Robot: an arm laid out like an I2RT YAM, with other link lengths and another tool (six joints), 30 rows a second.
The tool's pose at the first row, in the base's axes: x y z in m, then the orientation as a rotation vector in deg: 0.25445 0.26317 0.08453 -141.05 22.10 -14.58
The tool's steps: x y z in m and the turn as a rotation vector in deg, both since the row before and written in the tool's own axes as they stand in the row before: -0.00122 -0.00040 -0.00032 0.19 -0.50 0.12; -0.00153 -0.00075 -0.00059 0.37 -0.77 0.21; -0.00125 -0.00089 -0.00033 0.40 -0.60 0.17; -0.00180 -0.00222 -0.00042 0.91 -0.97 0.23; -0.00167 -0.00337 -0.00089 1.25 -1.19 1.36; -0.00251 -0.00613 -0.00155 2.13 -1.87 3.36; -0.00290 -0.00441 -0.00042 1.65 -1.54 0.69
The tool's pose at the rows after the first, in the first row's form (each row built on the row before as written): 0.25330 0.26370 0.08492 -140.85 21.99 -13.94; 0.25187 0.26444 0.08572 -140.46 21.84 -12.95; 0.25080 0.26533 0.08645 -140.04 21.71 -12.19; 0.24948 0.26733 0.08806 -139.11 21.39 -11.03; 0.24842 0.26981 0.09083 -137.57 22.27 -9.17; 0.24714 0.27405 0.09599 -134.64 25.02 -5.77; 0.24558 0.27773 0.09946 -132.78 24.83 -3.97
